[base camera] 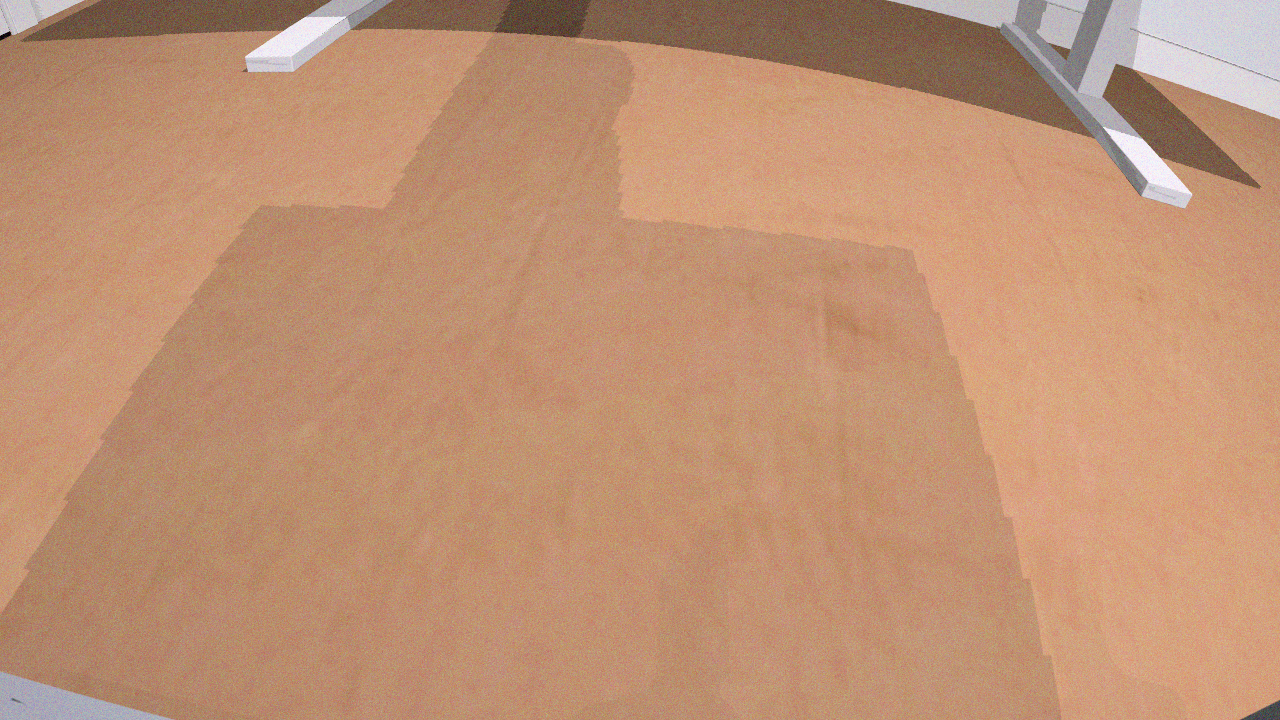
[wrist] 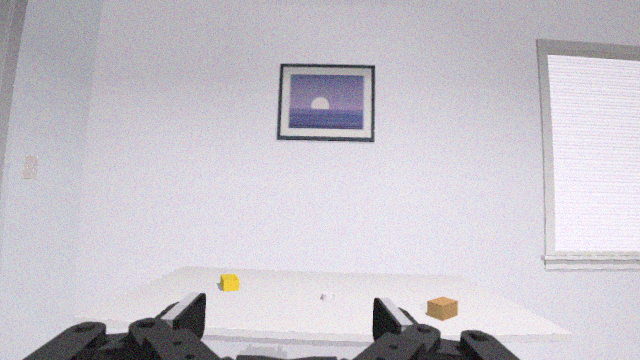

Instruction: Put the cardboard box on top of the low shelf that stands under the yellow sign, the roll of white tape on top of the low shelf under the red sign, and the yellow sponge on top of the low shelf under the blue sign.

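Frame: origin at the arm's base, x left, y ahead, z down, level; centimetres.
Seen in the pictures: gripper, between the fingertips: [wrist: 290,315].
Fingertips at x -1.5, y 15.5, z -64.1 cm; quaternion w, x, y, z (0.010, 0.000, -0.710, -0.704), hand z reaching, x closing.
Observation:
Offsets run from my fingertips to a thing's top centre. Level surfaces: height alone.
The yellow sponge {dx +26.2, dy +115.4, dz +27.3 cm} [wrist: 230,283] lies on the left part of a white table {dz +31.8 cm} [wrist: 280,325] in the wrist view. The roll of white tape {dx -14.6, dy +101.0, dz +29.4 cm} [wrist: 327,296] is small and pale and lies near the middle of the table top. The cardboard box {dx -52.0, dy +82.4, dz +26.8 cm} [wrist: 442,308], brown, lies on the right part. My gripper [wrist: 290,315] is open and empty, its two fingers wide apart at the bottom of the wrist view, some distance in front of the table. The low shelves and the coloured signs do not show in either view.
In the base camera view, one white table foot [base camera: 295,44] stands ahead on the left and another [base camera: 1136,156] ahead on the right, on the wooden floor {dz +103.8 cm} [base camera: 760,161]. Behind the table is a wall with a framed picture [wrist: 326,102] and a window [wrist: 595,155] at the right.

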